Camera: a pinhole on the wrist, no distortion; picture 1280 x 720 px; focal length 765.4 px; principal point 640.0 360.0 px. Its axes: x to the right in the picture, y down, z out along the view. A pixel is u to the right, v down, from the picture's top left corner.
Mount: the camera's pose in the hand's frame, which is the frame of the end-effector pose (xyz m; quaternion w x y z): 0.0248 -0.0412 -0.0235 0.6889 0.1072 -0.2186 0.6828
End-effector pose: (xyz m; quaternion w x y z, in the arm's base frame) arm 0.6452 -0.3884 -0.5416 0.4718 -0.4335 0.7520 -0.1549
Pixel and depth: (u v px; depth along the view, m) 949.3 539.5 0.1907
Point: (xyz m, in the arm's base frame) 0.8278 -0.3492 -0.5640
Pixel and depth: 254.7 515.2 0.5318
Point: 1.1936 -0.5046 -0.2789
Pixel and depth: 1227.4 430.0 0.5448
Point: 1.1574 -0.1274 -0.8537
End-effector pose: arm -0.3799 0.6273 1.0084 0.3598 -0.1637 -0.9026 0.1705
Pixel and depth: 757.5 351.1 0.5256
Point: -0.7152 0.3336 0.7382
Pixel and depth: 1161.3 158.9 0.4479
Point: -0.7895 0.5773 0.6757
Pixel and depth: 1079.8 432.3 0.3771
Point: -0.6134 0.5073 0.6965
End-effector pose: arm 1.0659 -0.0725 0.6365 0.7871 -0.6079 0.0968 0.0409
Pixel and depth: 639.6 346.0 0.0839
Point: 1.0985 -0.0446 0.7208
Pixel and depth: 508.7 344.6 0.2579
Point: 1.1120 0.0558 0.8691
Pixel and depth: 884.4 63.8 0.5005
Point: 1.2740 0.3869 0.8586
